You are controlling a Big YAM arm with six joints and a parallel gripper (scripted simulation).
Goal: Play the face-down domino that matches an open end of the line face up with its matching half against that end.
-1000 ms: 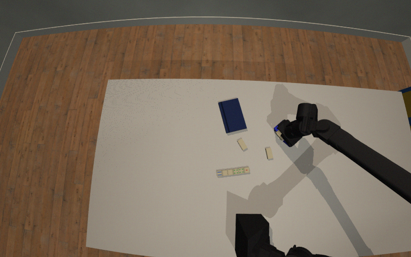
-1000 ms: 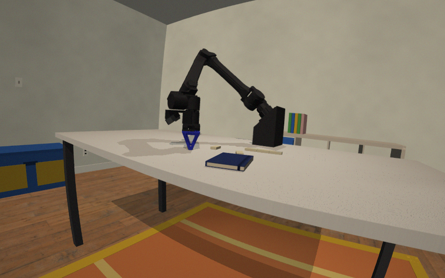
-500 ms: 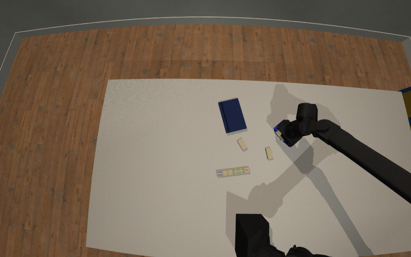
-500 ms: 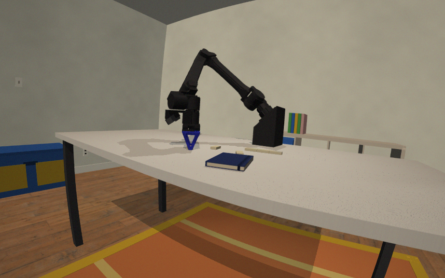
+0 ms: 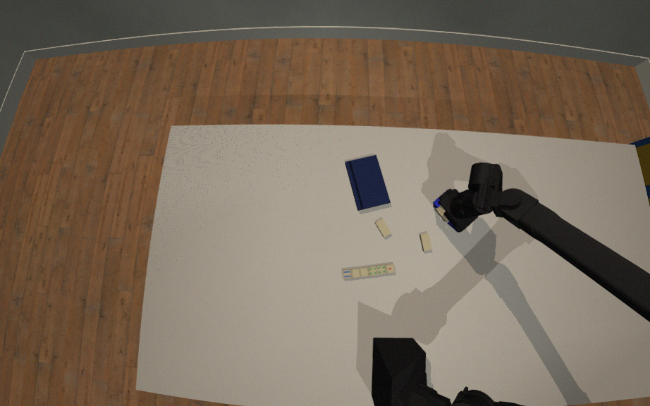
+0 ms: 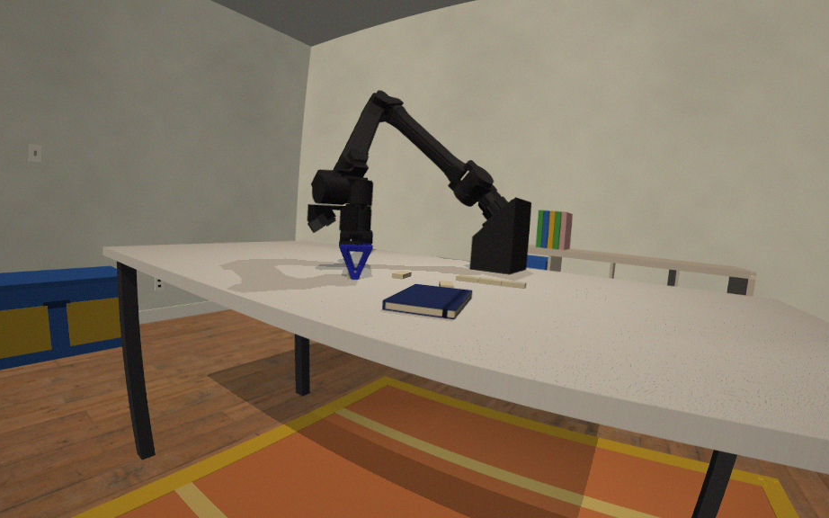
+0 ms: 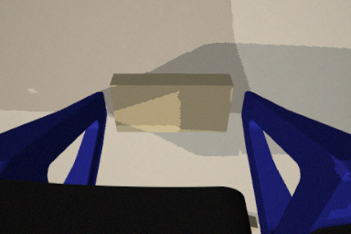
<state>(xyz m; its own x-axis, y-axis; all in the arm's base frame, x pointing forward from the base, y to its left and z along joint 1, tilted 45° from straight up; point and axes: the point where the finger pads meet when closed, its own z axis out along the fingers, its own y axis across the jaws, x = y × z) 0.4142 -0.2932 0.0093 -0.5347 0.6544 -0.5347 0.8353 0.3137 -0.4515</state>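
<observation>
The domino is right at my hand. The rest, counted from my hand: dark blue book: 12 cm ahead, 23 cm to the left.
</observation>
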